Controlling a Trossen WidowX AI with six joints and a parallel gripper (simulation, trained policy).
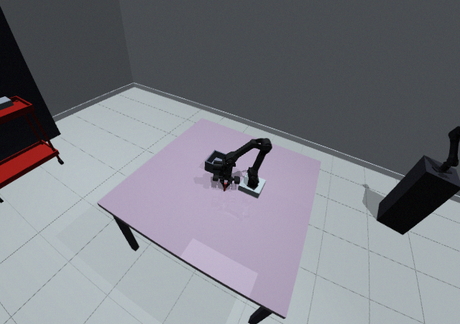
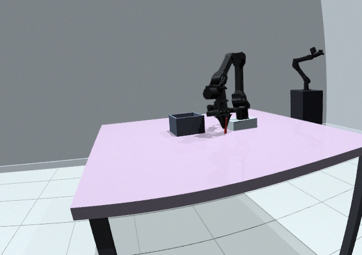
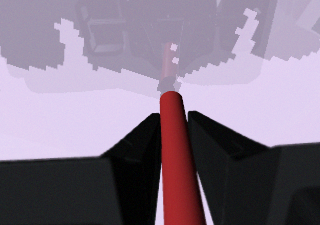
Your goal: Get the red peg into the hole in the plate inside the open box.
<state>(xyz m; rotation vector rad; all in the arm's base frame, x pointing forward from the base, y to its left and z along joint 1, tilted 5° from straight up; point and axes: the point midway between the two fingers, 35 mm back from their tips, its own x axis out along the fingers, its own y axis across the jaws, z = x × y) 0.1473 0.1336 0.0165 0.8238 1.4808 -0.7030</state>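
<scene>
My gripper tip is 19 cm short of the pale plate, 15 cm to the left of it and 1 cm below it. Round my gripper tip: red peg: 1 cm above; then dark box: 19 cm ahead, 15 cm to the right, 1 cm below.
</scene>
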